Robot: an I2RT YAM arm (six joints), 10 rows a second.
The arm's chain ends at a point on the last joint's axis. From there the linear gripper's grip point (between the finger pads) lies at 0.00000 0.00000 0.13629 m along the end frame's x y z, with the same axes.
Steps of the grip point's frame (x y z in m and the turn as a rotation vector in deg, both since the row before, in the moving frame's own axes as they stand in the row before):
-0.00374, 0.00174, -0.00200, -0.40, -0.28, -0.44
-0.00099, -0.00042, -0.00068, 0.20, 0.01, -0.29
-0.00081, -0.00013, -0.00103, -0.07, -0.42, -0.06
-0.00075, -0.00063, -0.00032, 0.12, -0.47, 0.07
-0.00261, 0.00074, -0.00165, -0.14, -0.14, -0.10
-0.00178, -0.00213, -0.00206, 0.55, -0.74, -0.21
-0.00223, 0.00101, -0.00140, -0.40, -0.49, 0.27
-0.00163, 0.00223, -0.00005, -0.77, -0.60, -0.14
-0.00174, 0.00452, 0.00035, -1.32, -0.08, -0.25
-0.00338, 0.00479, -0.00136, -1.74, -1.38, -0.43
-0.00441, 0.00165, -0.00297, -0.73, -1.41, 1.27
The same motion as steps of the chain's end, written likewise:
-0.00308, 0.00079, -0.00200, -0.40, -0.28, -0.44
-0.00101, 0.00006, -0.00068, 0.20, 0.01, -0.29
0.00019, -0.00030, -0.00103, -0.07, -0.42, -0.06
0.00037, -0.00034, -0.00032, 0.12, -0.47, 0.07
-0.00228, 0.00041, -0.00165, -0.14, -0.14, -0.10
-0.00002, -0.00082, -0.00204, 0.55, -0.74, -0.21
-0.00106, 0.00006, -0.00139, -0.40, -0.49, 0.27
-0.00021, 0.00040, -0.00003, -0.77, -0.60, -0.14
-0.00156, 0.00138, 0.00039, -1.32, -0.08, -0.25
-0.00011, 0.00064, -0.00126, -1.74, -1.38, -0.43
-0.00104, -0.00005, -0.00292, -0.73, -1.41, 1.27

